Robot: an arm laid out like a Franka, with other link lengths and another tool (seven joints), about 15 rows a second.
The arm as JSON. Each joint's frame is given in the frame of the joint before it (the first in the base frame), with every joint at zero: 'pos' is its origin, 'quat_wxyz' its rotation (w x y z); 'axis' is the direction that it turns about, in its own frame. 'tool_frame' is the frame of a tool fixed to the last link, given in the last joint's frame.
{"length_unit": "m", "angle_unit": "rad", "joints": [
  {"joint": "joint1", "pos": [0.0, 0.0, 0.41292], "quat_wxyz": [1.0, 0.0, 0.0, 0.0], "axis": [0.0, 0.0, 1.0]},
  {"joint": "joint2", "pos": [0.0, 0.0, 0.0], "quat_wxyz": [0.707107, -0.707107, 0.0, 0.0], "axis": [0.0, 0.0, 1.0]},
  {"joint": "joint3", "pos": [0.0, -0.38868, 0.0], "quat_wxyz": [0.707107, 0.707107, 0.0, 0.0], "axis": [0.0, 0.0, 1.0]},
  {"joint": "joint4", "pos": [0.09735, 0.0, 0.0], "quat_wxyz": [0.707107, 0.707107, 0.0, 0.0], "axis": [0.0, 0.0, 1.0]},
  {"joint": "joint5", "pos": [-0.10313, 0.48, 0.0], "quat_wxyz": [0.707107, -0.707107, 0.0, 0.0], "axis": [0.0, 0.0, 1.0]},
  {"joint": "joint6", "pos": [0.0, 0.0, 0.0], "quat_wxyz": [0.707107, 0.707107, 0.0, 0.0], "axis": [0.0, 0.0, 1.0]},
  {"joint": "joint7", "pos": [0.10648, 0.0, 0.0], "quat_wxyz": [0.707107, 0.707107, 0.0, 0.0], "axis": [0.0, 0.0, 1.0]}
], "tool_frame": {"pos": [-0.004, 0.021, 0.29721], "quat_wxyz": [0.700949, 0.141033, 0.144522, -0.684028]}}
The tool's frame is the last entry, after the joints.
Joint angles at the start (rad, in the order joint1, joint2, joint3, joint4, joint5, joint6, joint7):
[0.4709 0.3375 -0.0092 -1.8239 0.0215 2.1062 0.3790]
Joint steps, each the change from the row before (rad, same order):
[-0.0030 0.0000 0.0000 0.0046 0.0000 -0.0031 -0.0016]
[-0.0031 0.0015 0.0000 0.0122 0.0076 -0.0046 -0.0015]
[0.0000 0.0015 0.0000 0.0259 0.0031 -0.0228 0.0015]
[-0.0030 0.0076 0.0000 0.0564 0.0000 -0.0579 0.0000]
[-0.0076 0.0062 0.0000 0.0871 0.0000 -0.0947 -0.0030]
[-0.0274 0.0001 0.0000 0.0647 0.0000 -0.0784 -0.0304]
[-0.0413 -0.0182 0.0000 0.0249 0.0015 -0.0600 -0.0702]
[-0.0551 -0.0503 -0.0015 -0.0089 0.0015 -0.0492 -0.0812]
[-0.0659 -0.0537 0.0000 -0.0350 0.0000 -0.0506 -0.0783]
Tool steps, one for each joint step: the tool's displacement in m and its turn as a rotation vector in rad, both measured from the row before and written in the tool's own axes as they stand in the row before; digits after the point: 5 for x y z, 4 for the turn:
[-0.00053 0.00195 -0.00275 -0.0017 0.0008 0.0007]
[0.00293 0.00384 -0.00439 -0.0048 0.0087 0.0036]
[0.00706 0.00371 -0.00917 -0.0012 0.0034 0.0021]
[0.00941 0.00625 -0.01848 0.0073 -0.0028 0.0049]
[0.01296 0.00695 -0.03416 0.0112 -0.0040 0.0072]
[-0.00526 0.00756 -0.03572 0.0141 -0.0024 0.0006]
[-0.02079 0.00198 -0.03492 0.0273 0.0002 -0.0210]
[-0.03098 -0.00732 -0.04547 0.0175 0.0058 -0.0207]
[-0.04310 -0.01916 -0.03567 0.0337 0.0034 -0.0002]

